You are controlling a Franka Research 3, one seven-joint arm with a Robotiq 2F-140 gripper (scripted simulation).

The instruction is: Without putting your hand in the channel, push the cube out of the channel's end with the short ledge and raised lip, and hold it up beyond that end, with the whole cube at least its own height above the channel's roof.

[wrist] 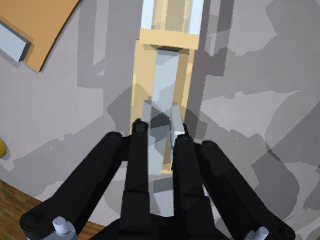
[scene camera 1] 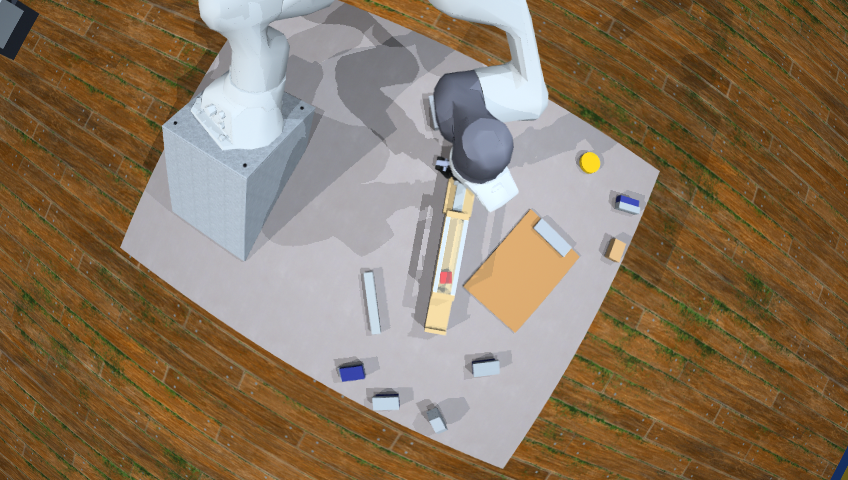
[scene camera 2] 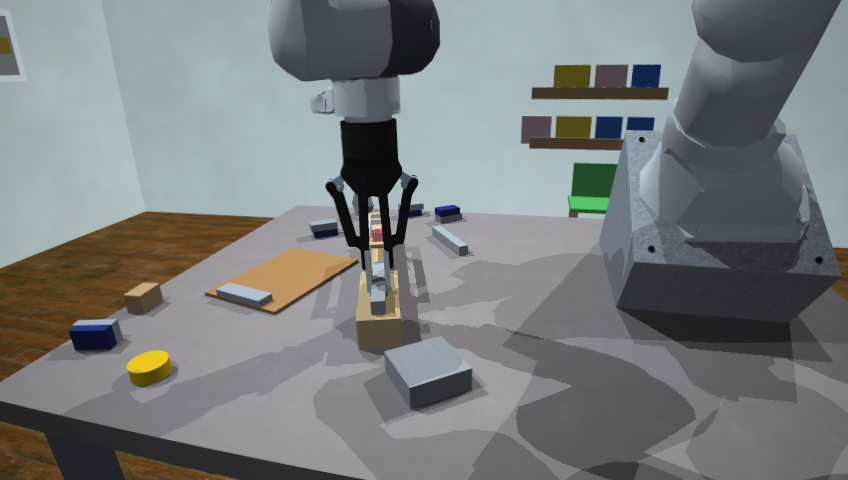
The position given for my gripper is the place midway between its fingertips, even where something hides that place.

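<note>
A grey stick [scene camera 2: 378, 290] is visible to me, and so is a grey slab [scene camera 2: 427, 371]. I can also see an orange board, at [scene camera 1: 523, 270] and at [scene camera 2: 285, 279]. My own gripper [scene camera 2: 379, 288] is there too, and the wrist view shows the gripper as well [wrist: 159, 113].
</note>
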